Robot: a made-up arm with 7 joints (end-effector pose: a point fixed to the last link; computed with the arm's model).
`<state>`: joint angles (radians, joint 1 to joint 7).
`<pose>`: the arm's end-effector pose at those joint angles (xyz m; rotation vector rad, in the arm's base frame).
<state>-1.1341 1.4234 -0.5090 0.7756 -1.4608 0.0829 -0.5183</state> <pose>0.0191 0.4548 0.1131 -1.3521 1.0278 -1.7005</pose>
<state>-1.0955 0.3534 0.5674 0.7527 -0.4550 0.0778 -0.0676</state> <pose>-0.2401 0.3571 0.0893 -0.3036 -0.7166 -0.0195</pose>
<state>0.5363 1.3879 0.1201 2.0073 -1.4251 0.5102 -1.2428</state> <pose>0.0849 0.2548 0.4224 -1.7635 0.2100 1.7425</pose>
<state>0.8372 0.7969 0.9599 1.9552 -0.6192 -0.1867 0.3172</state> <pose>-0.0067 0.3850 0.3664 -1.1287 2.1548 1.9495</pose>
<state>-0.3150 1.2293 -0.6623 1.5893 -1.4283 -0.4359 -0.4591</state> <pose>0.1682 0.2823 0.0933 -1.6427 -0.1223 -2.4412</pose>
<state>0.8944 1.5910 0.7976 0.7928 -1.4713 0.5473 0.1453</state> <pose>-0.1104 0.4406 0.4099 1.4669 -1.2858 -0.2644</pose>
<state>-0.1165 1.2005 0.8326 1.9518 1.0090 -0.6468 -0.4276</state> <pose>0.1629 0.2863 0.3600 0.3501 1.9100 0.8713</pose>
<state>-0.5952 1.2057 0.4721 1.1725 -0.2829 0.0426 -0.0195</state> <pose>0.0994 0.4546 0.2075 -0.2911 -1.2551 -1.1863</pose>
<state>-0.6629 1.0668 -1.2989 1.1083 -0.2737 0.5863 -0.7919</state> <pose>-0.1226 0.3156 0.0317 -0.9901 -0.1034 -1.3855</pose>
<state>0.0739 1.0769 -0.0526 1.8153 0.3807 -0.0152 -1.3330</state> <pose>0.1981 0.2772 0.2067 -0.4944 2.8677 0.9636</pose>
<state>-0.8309 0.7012 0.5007 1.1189 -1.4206 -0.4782 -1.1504</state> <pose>0.0074 0.4566 0.1217 -0.5110 -1.0932 -2.1237</pose>
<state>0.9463 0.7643 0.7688 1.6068 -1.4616 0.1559 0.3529</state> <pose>0.0204 0.4034 0.3534 1.0497 -1.7997 -1.0627</pose>
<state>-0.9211 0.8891 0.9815 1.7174 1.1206 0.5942 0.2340</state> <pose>0.0736 0.3450 0.2125 -0.9326 -2.2247 0.2710</pose>
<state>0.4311 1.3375 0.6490 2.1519 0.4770 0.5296 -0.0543</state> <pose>0.0708 0.2537 0.4048 0.2124 2.4838 1.7703</pose>
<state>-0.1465 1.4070 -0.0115 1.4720 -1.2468 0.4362 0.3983</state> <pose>0.1777 0.3516 0.2886 0.1417 -0.2867 -1.5478</pose>
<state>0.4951 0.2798 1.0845 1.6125 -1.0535 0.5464 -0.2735</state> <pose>0.0685 0.3823 0.1854 1.1669 -1.9987 -0.2793</pose>
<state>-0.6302 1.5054 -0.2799 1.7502 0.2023 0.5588 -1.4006</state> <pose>0.1028 0.3045 0.1321 0.1908 -1.4456 -1.7505</pose>
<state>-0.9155 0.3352 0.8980 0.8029 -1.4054 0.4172 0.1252</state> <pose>-0.1855 0.3930 0.1189 -0.1764 -0.1045 -0.2245</pose>
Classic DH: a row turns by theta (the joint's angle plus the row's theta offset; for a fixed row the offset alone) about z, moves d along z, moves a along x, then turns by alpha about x. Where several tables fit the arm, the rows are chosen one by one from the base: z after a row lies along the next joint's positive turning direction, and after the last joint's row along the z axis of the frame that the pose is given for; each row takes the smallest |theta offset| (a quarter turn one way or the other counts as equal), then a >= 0, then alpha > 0; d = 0 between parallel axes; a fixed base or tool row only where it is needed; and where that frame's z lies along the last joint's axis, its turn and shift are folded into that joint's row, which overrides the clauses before.
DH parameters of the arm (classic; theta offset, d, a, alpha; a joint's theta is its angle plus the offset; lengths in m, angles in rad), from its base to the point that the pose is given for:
base (fixed): 0 0.28 -0.01 1.5708
joint 1: 1.5708 -0.14 0 1.5708
joint 2: 1.5708 -0.01 0 1.5708
joint 3: 1.5708 -0.18 0.01 1.5708
joint 4: 0 -0.03 0.02 -1.5708
joint 5: 0 -0.22 -0.02 -1.5708
joint 6: -1.5708 -0.01 0.02 1.5708
joint 7: -0.4677 0.04 0 -0.3117
tool (fixed): 1.3694 0 0 0

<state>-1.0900 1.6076 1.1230 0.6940 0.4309 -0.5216 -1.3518</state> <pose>0.1234 0.5089 0.2933 -1.4775 2.2582 1.6004</pose>
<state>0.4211 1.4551 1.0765 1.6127 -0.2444 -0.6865 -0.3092</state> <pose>-0.0263 0.3795 0.4954 -0.9496 1.1216 2.1757</pose>
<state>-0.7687 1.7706 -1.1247 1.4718 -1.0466 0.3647 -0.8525</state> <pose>0.0173 0.3770 0.1129 -1.4567 0.2945 -2.2043</pose>
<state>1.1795 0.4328 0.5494 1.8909 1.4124 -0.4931 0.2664</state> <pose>0.1082 0.2524 0.4378 0.4658 0.7671 0.3746</pose>
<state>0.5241 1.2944 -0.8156 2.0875 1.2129 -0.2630 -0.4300</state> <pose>0.1603 0.1630 0.1773 -1.6852 -2.5488 -0.3321</pose>
